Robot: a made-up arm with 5 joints.
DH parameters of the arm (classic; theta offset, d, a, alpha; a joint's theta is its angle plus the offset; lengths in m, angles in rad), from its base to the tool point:
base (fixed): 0 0 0 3.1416
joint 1: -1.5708 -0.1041 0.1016 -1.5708
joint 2: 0 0.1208 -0.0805 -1.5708
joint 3: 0 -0.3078 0.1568 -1.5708
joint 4: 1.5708 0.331 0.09 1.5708
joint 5: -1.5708 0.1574 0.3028 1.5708
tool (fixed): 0 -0.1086 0 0
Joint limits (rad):
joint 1: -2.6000..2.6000
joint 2: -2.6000..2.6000
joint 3: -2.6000..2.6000
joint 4: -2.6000..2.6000
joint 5: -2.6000..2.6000
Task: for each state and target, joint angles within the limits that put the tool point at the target. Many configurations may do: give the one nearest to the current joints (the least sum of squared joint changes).
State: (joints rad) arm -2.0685 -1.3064 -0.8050 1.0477 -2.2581
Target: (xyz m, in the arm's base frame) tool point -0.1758 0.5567 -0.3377
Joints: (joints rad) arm -2.1294 -1.2727 -1.6569 1.1392 -2.3508
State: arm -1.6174 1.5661 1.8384 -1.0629 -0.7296
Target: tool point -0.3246 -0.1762 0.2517
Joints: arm -1.5217 2.0400 1.1893 -0.8165 -0.3314
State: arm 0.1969 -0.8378 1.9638 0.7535 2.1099
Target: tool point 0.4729 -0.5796 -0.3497
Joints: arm -0.0482 -0.3108 2.2654 0.7864 1.9888
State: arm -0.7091 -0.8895 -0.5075 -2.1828 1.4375
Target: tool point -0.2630 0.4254 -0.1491
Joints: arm -0.6338 -0.6886 -0.6266 -2.1909 1.4006
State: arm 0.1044 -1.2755 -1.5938 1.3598 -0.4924
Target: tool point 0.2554 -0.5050 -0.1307
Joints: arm 0.5531 -1.0840 -1.7276 1.5468 -1.3455
